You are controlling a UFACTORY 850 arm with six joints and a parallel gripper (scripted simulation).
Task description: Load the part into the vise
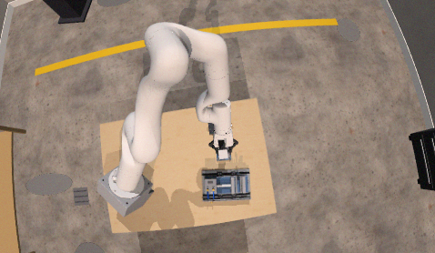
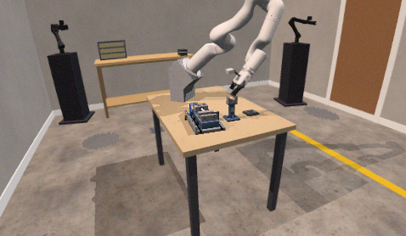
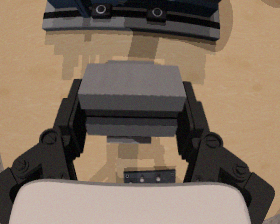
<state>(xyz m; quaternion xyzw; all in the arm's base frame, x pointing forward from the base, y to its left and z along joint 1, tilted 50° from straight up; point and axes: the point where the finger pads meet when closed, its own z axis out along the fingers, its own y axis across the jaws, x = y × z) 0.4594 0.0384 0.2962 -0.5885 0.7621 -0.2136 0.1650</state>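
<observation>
The part lies right at my hand. Round my hand: white cylinder rod: 20 mm ahead, 200 mm to the right, 120 mm below; work stop: 100 mm ahead, 140 mm to the right, 100 mm below; grey vise jaw: 70 mm ahead, 190 mm to the right, 120 mm below.
</observation>
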